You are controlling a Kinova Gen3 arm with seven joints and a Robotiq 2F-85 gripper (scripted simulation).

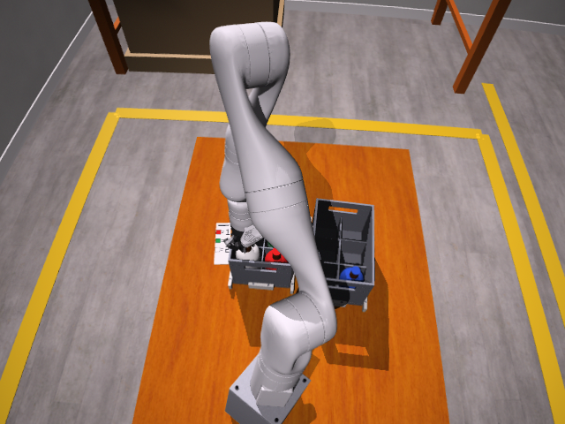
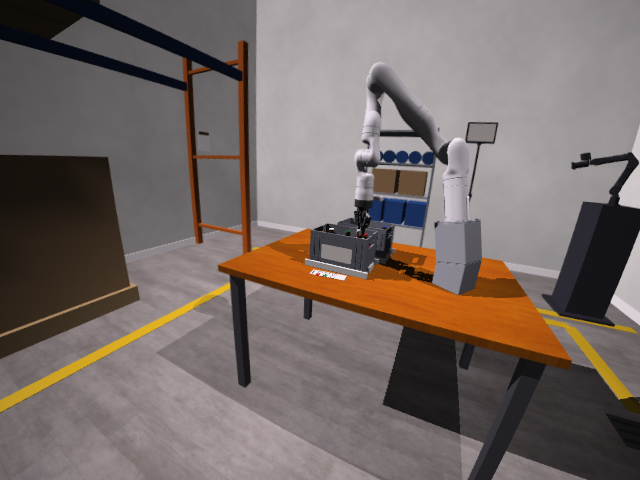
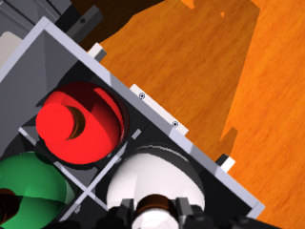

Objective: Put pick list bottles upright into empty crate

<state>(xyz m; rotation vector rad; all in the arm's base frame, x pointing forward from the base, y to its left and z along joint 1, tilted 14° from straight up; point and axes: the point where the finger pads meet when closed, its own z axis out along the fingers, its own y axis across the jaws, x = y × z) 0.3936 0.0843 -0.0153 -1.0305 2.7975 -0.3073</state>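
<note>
Right now the red bottle is 8 cm to the right of my hand and 11 cm below it. Round my hand: pick list 10 cm ahead, 10 cm to the left, 19 cm below; then blue bottle 5 cm behind, 32 cm to the right, 11 cm below; then green bottle 9 cm ahead, 9 cm to the right, 11 cm below.
</note>
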